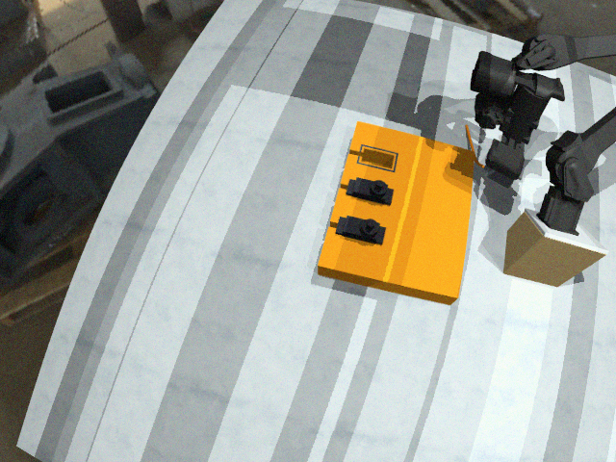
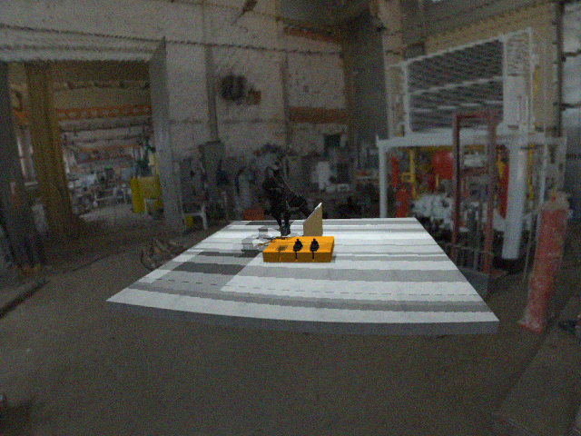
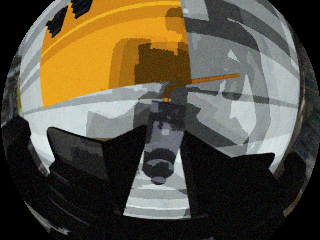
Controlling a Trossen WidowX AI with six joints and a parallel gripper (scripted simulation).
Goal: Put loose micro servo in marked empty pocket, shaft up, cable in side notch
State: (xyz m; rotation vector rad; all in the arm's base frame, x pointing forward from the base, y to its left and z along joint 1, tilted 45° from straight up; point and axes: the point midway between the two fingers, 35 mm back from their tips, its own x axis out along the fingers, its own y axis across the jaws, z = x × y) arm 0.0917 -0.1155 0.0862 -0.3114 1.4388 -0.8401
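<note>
The orange deck is 13 cm ahead of my gripper tip, 11 cm to the left of it and 6 cm below it.
</note>
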